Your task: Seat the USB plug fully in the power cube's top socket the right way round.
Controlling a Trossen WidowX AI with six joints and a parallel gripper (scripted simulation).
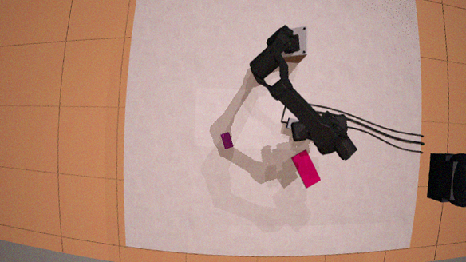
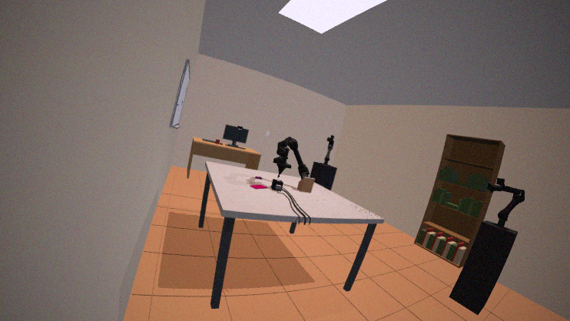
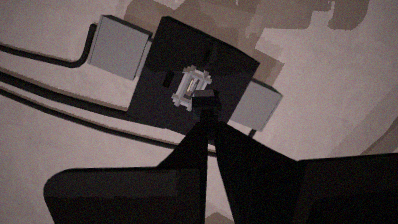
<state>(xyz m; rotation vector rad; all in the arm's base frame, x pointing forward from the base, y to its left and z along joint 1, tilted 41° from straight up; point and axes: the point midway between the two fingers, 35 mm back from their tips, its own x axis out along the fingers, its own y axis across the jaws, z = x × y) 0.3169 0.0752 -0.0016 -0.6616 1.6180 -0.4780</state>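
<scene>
Now: gripper tip 10 mm above the dark USB plug. The rest, counted from my gripper tip: magenta card 160 mm ahead, 10 mm to the left, 130 mm below; USB socket 10 mm to the left, 60 mm below; purple block 40 mm ahead, 300 mm to the right, 130 mm below.
</scene>
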